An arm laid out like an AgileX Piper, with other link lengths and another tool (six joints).
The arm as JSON. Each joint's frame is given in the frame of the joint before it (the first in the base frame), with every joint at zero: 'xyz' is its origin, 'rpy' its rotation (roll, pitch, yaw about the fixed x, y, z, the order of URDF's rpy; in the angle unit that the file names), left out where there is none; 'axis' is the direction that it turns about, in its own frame. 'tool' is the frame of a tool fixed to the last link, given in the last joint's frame.
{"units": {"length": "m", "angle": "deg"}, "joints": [
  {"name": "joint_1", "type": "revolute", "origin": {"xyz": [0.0, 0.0, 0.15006]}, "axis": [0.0, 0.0, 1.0]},
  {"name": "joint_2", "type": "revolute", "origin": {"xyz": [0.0, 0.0, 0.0], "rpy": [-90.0, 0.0, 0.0]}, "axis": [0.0, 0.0, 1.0]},
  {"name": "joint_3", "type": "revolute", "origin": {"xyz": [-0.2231, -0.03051, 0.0]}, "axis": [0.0, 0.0, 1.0]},
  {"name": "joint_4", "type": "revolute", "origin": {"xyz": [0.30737, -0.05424, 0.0], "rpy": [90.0, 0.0, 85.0]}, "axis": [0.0, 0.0, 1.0]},
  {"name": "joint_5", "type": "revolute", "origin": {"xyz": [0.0, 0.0, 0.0], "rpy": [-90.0, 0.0, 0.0]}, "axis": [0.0, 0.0, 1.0]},
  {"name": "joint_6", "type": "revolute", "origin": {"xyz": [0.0, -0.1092, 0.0], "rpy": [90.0, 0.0, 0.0]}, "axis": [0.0, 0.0, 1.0]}
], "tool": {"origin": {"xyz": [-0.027, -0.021, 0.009], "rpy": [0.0, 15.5, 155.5]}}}
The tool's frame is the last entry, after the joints.
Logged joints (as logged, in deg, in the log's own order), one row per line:
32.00, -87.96, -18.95, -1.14, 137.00, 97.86
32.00, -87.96, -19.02, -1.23, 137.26, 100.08
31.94, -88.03, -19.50, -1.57, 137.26, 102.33
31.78, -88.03, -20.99, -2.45, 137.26, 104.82
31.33, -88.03, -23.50, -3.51, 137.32, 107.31
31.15, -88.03, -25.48, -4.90, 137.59, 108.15
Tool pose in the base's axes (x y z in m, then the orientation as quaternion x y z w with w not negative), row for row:
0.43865, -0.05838, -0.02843, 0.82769, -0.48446, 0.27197, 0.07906
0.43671, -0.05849, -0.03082, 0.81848, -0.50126, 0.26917, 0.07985
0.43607, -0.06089, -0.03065, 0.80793, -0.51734, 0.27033, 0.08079
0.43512, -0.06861, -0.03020, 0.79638, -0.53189, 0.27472, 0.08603
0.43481, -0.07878, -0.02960, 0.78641, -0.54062, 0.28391, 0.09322
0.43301, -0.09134, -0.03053, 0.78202, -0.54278, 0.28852, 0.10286
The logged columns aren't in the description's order. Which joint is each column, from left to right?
Columns, left to right: joint_5, joint_3, joint_4, joint_1, joint_2, joint_6.
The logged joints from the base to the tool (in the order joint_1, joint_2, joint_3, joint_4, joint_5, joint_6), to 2 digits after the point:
-1.14, 137.00, -87.96, -18.95, 32.00, 97.86
-1.23, 137.26, -87.96, -19.02, 32.00, 100.08
-1.57, 137.26, -88.03, -19.50, 31.94, 102.33
-2.45, 137.26, -88.03, -20.99, 31.78, 104.82
-3.51, 137.32, -88.03, -23.50, 31.33, 107.31
-4.90, 137.59, -88.03, -25.48, 31.15, 108.15

